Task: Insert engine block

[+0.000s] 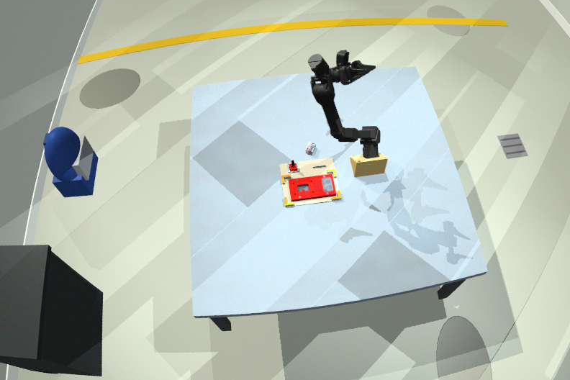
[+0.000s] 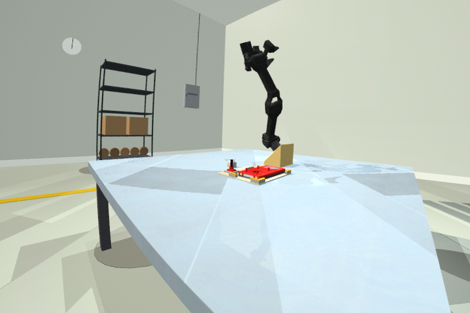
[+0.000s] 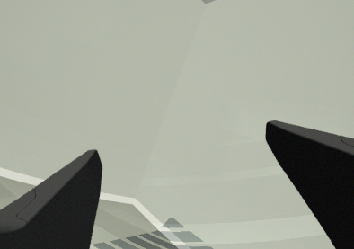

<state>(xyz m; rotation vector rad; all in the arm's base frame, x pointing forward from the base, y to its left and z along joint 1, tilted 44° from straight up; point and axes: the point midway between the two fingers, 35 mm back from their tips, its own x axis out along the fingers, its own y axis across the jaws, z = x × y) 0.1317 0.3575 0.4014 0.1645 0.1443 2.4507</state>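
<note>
My gripper tip is 62 cm above the grey engine block, 19 cm short of it and 14 cm to the left of it. From my gripper tip the other things lie so: beige fixture plate 62 cm below, 25 cm ahead, 4 cm to the left.
</note>
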